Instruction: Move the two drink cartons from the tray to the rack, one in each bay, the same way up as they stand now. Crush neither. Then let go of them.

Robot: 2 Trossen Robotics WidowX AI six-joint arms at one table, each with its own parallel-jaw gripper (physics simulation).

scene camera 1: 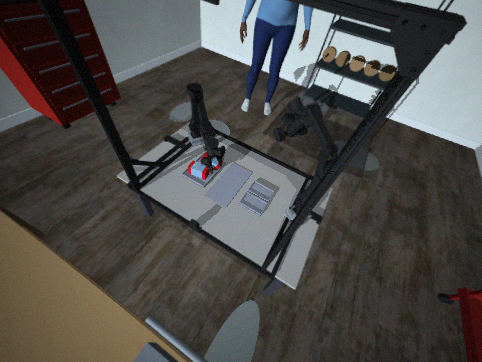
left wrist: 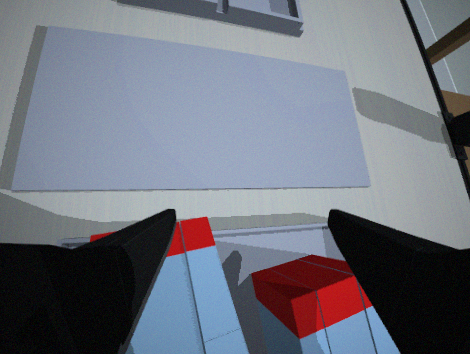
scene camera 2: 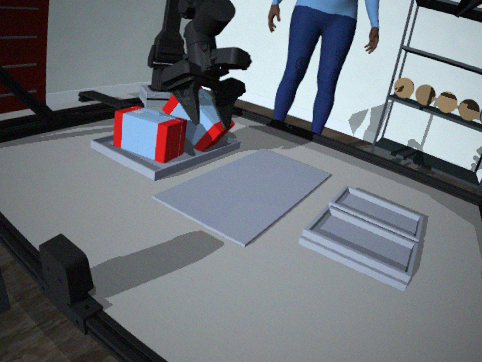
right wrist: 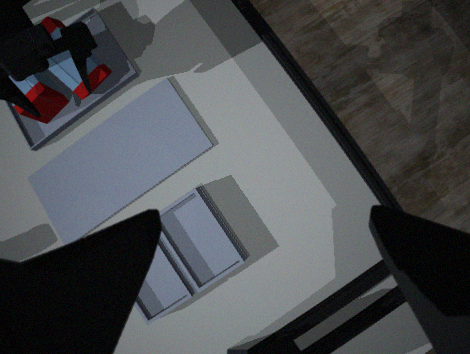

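Pixels of known places: left gripper, fingertip midpoint: (scene camera 1: pixel 216 168) (left wrist: pixel 252 216) (scene camera 2: pixel 212 126) (right wrist: pixel 65 104); right gripper, fingertip midpoint: (scene camera 1: pixel 283 138) (scene camera 2: pixel 442 9) (right wrist: pixel 264 218); left arm's base, origin of the base link: (scene camera 1: pixel 195 135) (scene camera 2: pixel 161 89).
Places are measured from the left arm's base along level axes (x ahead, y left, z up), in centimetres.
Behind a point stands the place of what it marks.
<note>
One blue carton with red ends (scene camera 1: pixel 198 171) {x 35.0, y -10.9, z 1.3 cm} (scene camera 2: pixel 140 134) {x 34.1, y -11.6, z -1.0 cm} (left wrist: pixel 315 310) {x 34.3, y -4.8, z 1.8 cm} (right wrist: pixel 47 102) {x 35.5, y -4.8, z -0.9 cm} stands upright in the tray (scene camera 1: pixel 192 180) {x 35.9, y -15.5, z -4.6 cm} (scene camera 2: pixel 125 162) {x 37.4, y -14.6, z -4.9 cm} (left wrist: pixel 270 230) {x 38.3, y -3.2, z -5.0 cm}. The other carton (scene camera 2: pixel 209 114) {x 32.6, y 1.6, z 2.5 cm} (left wrist: pixel 217 295) {x 32.9, y 0.9, z 2.7 cm} (right wrist: pixel 100 76) {x 32.4, y 6.6, z 0.9 cm}, farther back in scene camera 2, is tilted in the tray. My left gripper (scene camera 2: pixel 212 124) {x 37.1, y 0.7, z 1.6 cm} (left wrist: pixel 252 216) {x 37.1, y 0.7, z 1.6 cm} is open and low over the cartons, its fingers overlapping them in view; contact cannot be told. The two-bay rack (scene camera 1: pixel 257 196) {x 63.4, y 17.7, z -4.5 cm} (scene camera 2: pixel 355 257) {x 69.5, y 8.5, z -4.2 cm} (left wrist: pixel 260 20) {x 59.9, y 9.0, z -4.5 cm} (right wrist: pixel 223 276) {x 67.0, y 26.4, z -3.5 cm} has no carton in it. My right gripper (scene camera 1: pixel 278 134) {x 54.2, y 31.8, z 31.5 cm} (right wrist: pixel 264 218) {x 54.2, y 31.8, z 31.5 cm} is open, high up and away from the cartons.
A flat grey plate (scene camera 1: pixel 229 184) (scene camera 2: pixel 242 195) (left wrist: pixel 190 110) (right wrist: pixel 122 155) lies between tray and rack. Black frame rails edge the table. A person (scene camera 1: pixel 272 45) (scene camera 2: pixel 315 65) and a shelf unit with round items stand beyond the table.
</note>
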